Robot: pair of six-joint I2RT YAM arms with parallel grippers.
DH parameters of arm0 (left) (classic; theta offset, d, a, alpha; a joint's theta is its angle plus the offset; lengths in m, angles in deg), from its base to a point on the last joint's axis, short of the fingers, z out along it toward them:
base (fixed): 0 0 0 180
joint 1: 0 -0.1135 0.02 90
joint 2: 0 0 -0.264 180
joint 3: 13.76 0 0.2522 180
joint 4: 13.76 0 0.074 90
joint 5: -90 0 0 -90
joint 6: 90 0.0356 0 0
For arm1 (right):
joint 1: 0 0.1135 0.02 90
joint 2: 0 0 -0.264 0
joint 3: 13.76 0 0.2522 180
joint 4: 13.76 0 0.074 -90
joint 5: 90 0 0 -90
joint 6: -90 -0.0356 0 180
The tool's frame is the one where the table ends.
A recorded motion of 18 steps. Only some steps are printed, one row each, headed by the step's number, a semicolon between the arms.
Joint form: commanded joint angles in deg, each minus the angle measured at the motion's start. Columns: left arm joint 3, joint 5, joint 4, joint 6, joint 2, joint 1; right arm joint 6, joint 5, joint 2, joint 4, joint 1, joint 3.
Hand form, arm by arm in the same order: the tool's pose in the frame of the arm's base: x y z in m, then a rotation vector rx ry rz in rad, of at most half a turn. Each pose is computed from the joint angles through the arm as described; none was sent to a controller.
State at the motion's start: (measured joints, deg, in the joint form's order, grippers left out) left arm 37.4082 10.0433 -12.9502 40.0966 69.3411 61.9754; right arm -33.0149 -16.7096 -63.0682 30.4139 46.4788 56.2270
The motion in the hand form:
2: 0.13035 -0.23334 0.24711 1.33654 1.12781 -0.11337; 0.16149 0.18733 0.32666 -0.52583 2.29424 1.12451
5: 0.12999 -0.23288 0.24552 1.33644 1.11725 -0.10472; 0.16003 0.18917 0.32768 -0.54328 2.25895 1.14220
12: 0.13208 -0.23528 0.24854 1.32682 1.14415 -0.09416; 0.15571 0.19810 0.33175 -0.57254 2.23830 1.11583
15: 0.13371 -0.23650 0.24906 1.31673 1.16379 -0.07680; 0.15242 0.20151 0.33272 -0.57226 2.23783 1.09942
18: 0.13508 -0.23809 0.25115 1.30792 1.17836 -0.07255; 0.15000 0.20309 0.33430 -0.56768 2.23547 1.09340
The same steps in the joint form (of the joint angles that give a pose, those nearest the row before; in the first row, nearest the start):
2: -3.92 -2.65 -12.37 3.98 -0.33 -0.18; 1.33 -3.88 -1.70 -3.15 -0.14 2.40
5: -4.45 -2.52 -13.34 4.62 -0.26 -0.14; 1.56 -3.99 -1.35 -5.15 0.38 1.80
12: -3.14 -1.27 -11.88 3.83 0.21 -0.13; 2.16 -1.28 -2.18 -5.31 2.85 3.05
15: -2.58 0.06 -11.39 3.49 0.66 -0.14; 1.86 0.49 -2.32 -5.10 4.16 3.39
18: -1.77 0.74 -10.71 2.94 0.99 -0.15; 1.45 1.57 -2.25 -4.97 4.96 3.66

